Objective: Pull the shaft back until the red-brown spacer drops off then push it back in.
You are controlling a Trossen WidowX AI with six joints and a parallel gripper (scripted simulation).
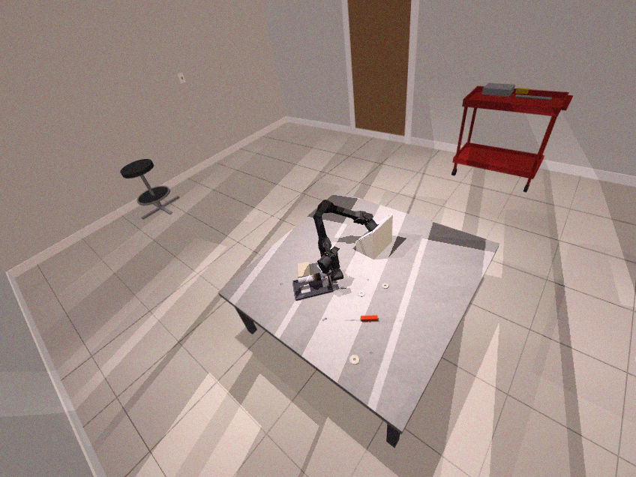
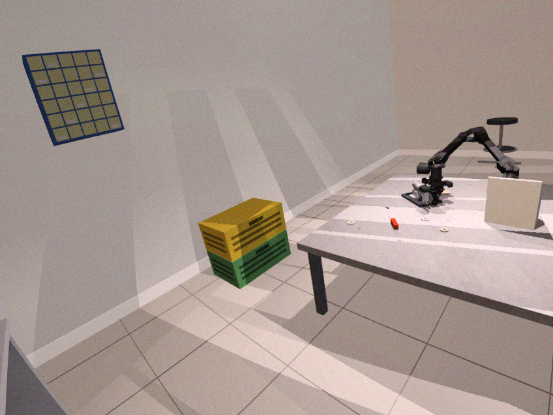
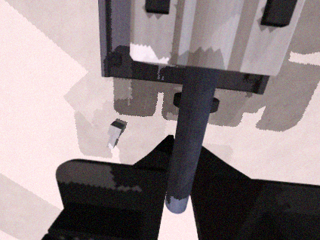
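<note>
Right now my gripper tip is 4 cm short of the dark grey shaft, 3 cm to the left of it and 3 cm below it. The rest, counted from my gripper tip: red-brown spacer (9 cm ahead, 8 cm to the right, 3 cm above); dark spacer ring (7 cm to the right, 7 cm ahead, 3 cm above); card (24 cm to the right, 4 cm below, 3 cm ahead).
</note>
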